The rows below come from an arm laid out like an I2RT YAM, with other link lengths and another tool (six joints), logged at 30 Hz.
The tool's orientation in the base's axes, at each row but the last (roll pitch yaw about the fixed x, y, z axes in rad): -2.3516 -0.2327 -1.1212; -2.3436 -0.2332 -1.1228; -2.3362 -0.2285 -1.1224; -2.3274 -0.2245 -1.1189; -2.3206 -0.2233 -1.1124; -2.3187 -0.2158 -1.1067; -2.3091 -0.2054 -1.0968; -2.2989 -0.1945 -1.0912; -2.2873 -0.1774 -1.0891
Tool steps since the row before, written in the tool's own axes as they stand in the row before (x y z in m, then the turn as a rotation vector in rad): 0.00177 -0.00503 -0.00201 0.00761 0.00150 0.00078; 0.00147 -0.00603 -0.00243 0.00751 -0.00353 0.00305; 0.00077 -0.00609 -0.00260 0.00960 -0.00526 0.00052; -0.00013 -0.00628 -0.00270 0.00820 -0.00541 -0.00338; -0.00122 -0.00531 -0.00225 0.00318 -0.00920 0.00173; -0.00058 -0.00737 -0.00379 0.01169 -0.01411 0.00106; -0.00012 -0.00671 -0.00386 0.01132 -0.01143 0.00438; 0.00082 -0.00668 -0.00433 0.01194 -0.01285 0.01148; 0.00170 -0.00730 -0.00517 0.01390 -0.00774 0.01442
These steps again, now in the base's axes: 0.00215 0.00040 0.00526 0.00293 -0.00722 0.00018; 0.00224 0.00103 0.00619 0.00731 -0.00449 0.00212; 0.00183 0.00160 0.00621 0.00734 -0.00598 0.00552; 0.00143 0.00242 0.00623 0.00401 -0.00539 0.00792; 0.00071 0.00302 0.00501 0.00759 0.00166 0.00612; 0.00098 0.00303 0.00767 0.01347 -0.00373 0.01190; 0.00072 0.00223 0.00738 0.01427 -0.00387 0.00770; 0.00075 0.00120 0.00788 0.02042 -0.00216 0.00422; 0.00084 0.00032 0.00906 0.02078 -0.00530 -0.00112
